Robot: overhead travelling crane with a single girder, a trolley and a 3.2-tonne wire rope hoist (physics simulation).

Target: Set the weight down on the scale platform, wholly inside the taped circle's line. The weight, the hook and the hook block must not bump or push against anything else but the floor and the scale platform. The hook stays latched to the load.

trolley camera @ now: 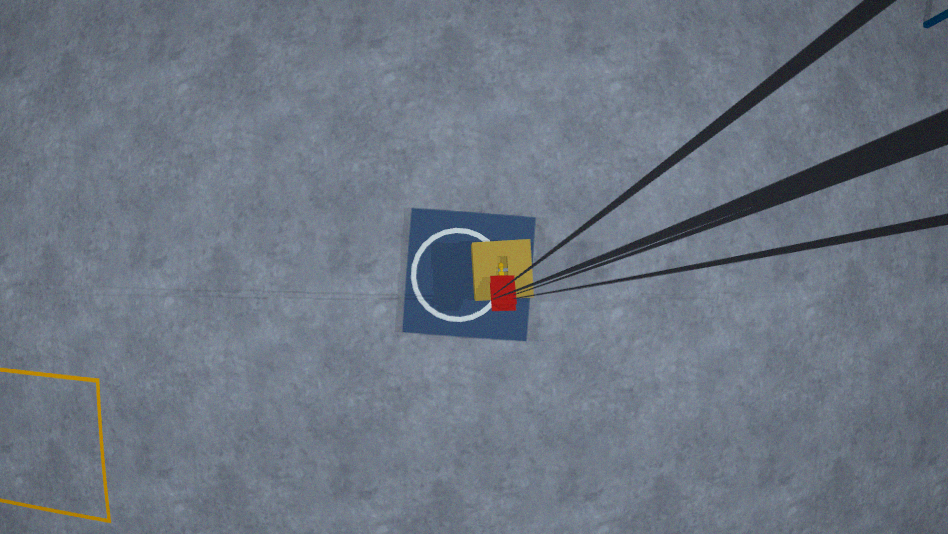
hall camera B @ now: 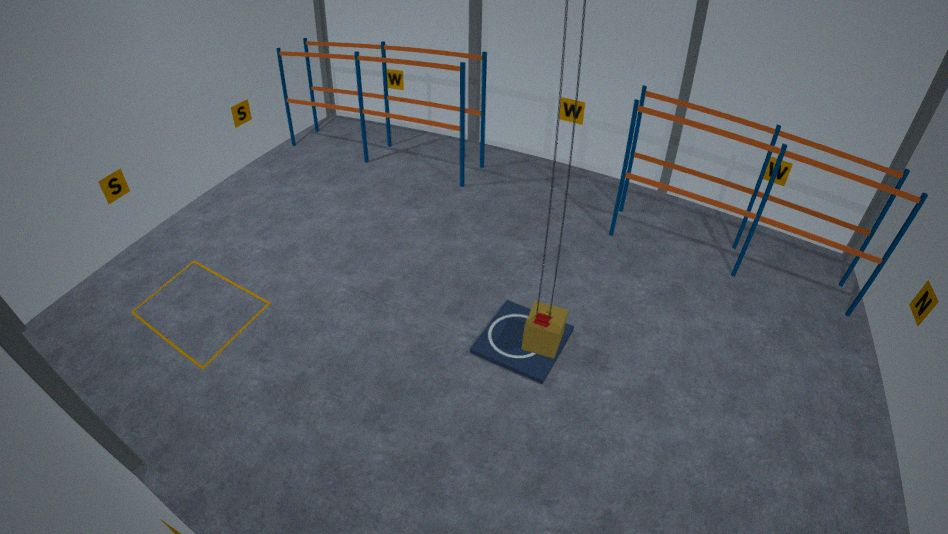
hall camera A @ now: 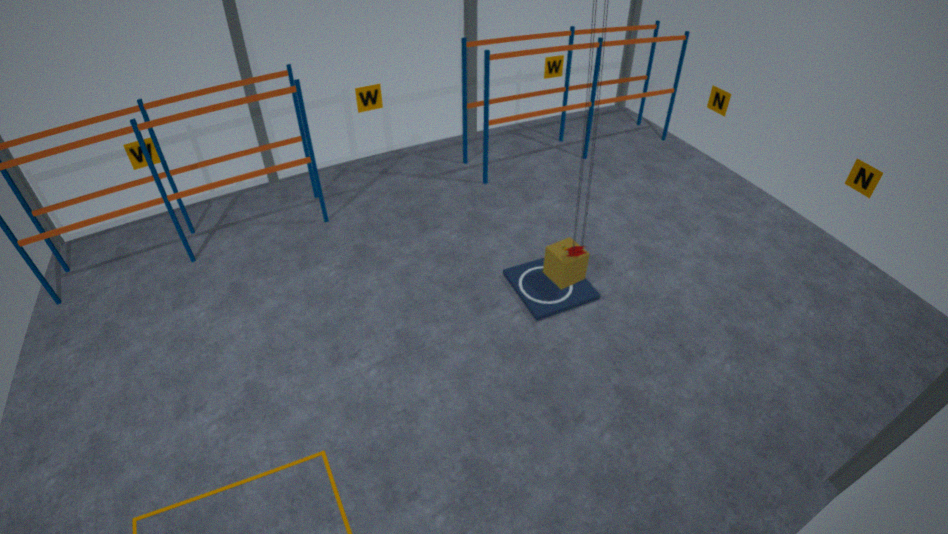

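The yellow weight point(hall camera A: 565, 268) point(hall camera B: 545, 338) point(trolley camera: 487, 258) sits upright on the blue scale platform point(hall camera A: 583, 295) point(hall camera B: 540, 371) point(trolley camera: 464, 330), towards one side. It covers part of the white taped circle point(hall camera A: 520, 285) point(hall camera B: 489, 334) point(trolley camera: 413, 275) and reaches outside its line, close to the platform's right edge in the trolley view. The red hook block point(hall camera A: 575, 251) point(hall camera B: 542, 319) point(trolley camera: 502, 293) is tipped over, low at the weight's top. My hook point(trolley camera: 502, 268) is at the lifting eye and appears latched to the weight; the block partly hides it. In the hall views the hook is too small to tell.
Two blue and orange racks point(hall camera A: 318, 185) point(hall camera A: 486, 132) point(hall camera B: 462, 152) point(hall camera B: 750, 232) stand along the W wall, apart from the platform. A yellow rectangle outline point(hall camera A: 228, 485) point(hall camera B: 232, 282) point(trolley camera: 103, 451) is marked on the floor. A blue rack part point(trolley camera: 936, 18) shows at the trolley view's top right.
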